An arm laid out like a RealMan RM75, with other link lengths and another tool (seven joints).
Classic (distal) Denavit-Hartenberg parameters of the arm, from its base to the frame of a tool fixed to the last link. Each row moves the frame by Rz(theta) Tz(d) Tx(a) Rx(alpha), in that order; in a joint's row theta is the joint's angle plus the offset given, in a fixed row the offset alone. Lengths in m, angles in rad.
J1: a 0, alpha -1.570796, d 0.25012, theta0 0
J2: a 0, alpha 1.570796, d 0, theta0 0
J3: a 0, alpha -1.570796, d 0.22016, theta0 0
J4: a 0, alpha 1.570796, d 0, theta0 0
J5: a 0, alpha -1.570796, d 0.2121, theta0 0
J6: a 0, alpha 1.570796, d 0, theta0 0
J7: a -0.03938, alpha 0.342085, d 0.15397, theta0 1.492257
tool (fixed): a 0, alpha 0, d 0.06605, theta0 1.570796
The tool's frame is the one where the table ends.
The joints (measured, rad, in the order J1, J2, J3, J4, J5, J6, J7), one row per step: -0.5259 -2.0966 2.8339 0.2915 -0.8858 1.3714 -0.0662; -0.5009 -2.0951 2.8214 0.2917 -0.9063 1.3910 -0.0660; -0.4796 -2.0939 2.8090 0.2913 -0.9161 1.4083 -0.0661; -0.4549 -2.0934 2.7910 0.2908 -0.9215 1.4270 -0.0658; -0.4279 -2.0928 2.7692 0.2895 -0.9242 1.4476 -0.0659; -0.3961 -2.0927 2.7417 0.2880 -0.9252 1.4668 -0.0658; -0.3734 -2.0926 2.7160 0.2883 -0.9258 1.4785 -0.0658; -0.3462 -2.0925 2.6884 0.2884 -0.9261 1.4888 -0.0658; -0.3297 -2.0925 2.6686 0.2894 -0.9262 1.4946 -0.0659; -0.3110 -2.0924 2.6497 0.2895 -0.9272 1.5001 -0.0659; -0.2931 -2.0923 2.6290 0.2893 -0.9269 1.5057 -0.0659; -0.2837 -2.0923 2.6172 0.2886 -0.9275 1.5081 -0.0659
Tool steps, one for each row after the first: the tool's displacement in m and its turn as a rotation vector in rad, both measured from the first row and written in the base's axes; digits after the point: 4 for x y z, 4 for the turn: -0.0096 -0.0011 0.0091 0.0292 -0.0250 0.0327; -0.0172 -0.0031 0.0161 0.0521 -0.0432 0.0556; -0.0256 -0.0058 0.0237 0.0780 -0.0622 0.0804; -0.0348 -0.0093 0.0321 0.1070 -0.0811 0.1062; -0.0460 -0.0136 0.0411 0.1398 -0.0993 0.1391; -0.0546 -0.0164 0.0484 0.1673 -0.1136 0.1663; -0.0652 -0.0203 0.0559 0.1964 -0.1262 0.1996; -0.0717 -0.0227 0.0610 0.2163 -0.1351 0.2212; -0.0794 -0.0258 0.0660 0.2366 -0.1422 0.2455; -0.0868 -0.0289 0.0713 0.2578 -0.1488 0.2689; -0.0911 -0.0306 0.0744 0.2701 -0.1519 0.2827
